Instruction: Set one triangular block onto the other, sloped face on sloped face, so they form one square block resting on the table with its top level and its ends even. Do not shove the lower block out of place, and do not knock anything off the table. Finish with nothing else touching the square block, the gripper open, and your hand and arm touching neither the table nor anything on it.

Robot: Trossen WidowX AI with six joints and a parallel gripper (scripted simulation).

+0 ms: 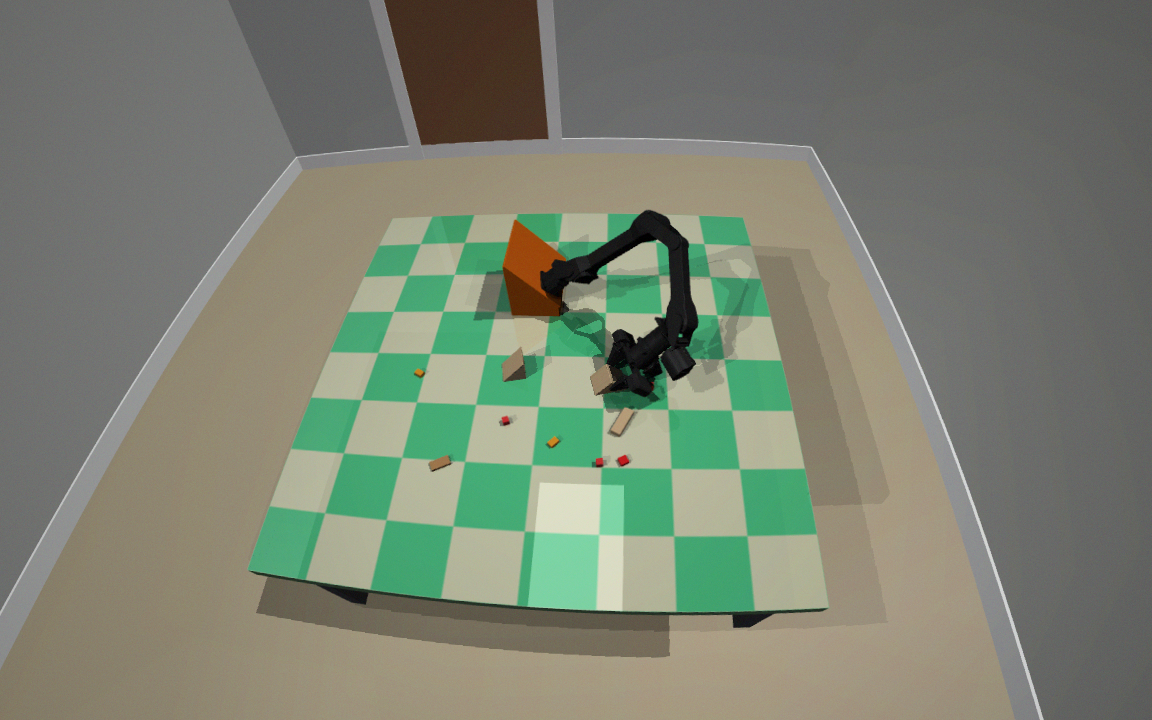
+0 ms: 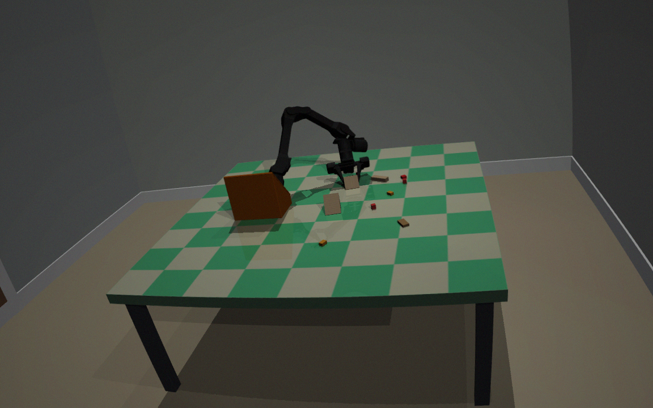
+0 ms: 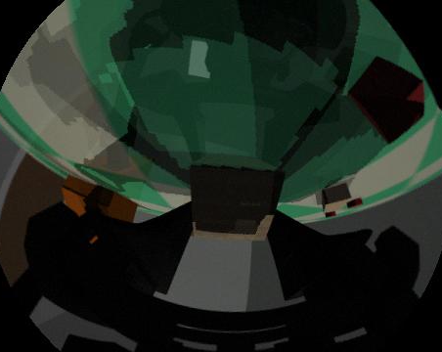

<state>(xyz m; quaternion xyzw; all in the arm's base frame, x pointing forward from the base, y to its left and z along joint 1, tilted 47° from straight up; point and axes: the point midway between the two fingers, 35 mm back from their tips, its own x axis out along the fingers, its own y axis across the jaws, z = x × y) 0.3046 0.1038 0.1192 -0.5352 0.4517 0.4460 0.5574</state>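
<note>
Now: gripper tip 12 cm short of the tan bar, 2 cm to the right of it and 1 cm above it. Also, from my gripper tip: brown piece 20 cm ahead, 42 cm to the right, 1 cm below.
</note>
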